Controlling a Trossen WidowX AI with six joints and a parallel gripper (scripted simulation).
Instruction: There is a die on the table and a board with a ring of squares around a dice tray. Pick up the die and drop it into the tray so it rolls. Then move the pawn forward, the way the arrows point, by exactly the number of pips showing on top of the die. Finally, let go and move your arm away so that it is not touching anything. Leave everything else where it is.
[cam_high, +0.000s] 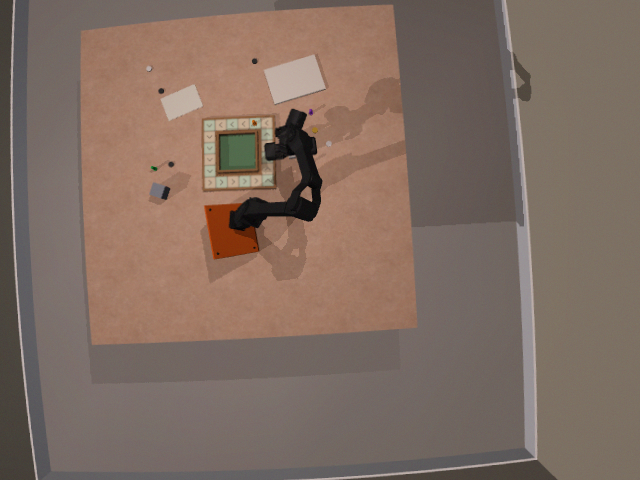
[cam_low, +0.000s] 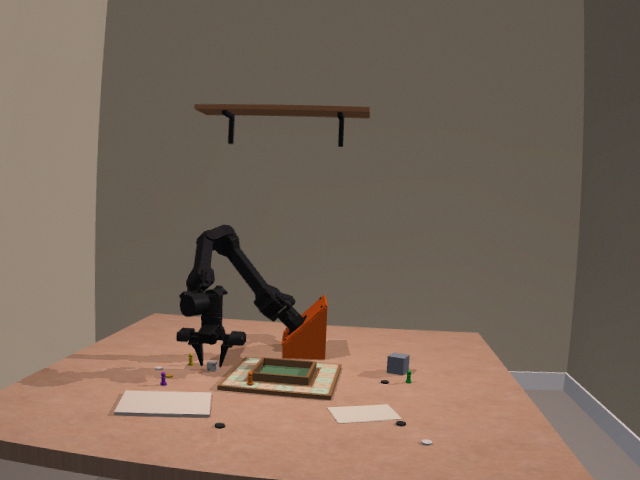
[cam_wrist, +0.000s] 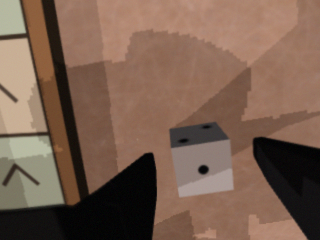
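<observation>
My gripper tip is 150 mm to the right of the orange pawn, 120 mm short of it and 20 mm below it. From my gripper tip the other things lie so: grey die right at my gripper tip; purple pawn 170 mm ahead, 70 mm to the right; yellow pawn 70 mm to the right, 30 mm behind.
</observation>
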